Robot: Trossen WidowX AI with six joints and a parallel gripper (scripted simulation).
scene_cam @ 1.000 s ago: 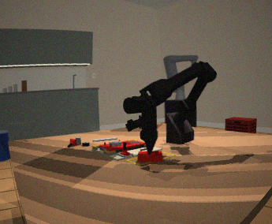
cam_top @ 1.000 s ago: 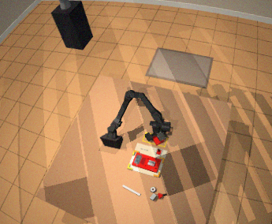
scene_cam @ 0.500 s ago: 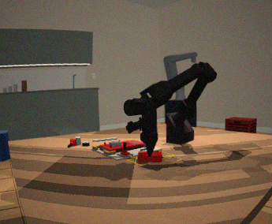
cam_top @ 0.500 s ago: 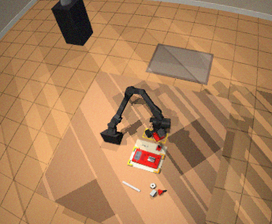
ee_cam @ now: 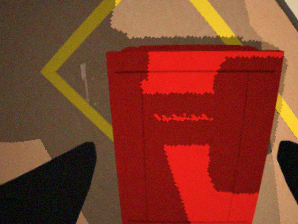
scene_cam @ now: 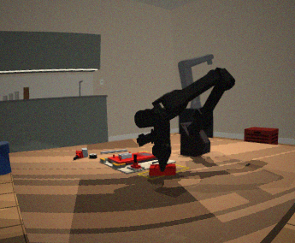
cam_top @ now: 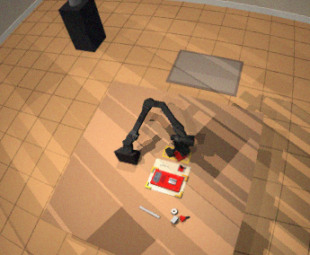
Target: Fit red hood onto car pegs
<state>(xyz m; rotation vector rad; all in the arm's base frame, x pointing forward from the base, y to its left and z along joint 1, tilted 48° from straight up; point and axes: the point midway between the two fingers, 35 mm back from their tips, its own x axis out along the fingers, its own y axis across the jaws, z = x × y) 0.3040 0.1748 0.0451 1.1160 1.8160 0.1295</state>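
Now: gripper tip right at the red hood. Round my gripper tip: grey bar 46 cm to the right, 4 cm behind, 1 cm below; grey engine block 21 cm to the right, 3 cm ahead.
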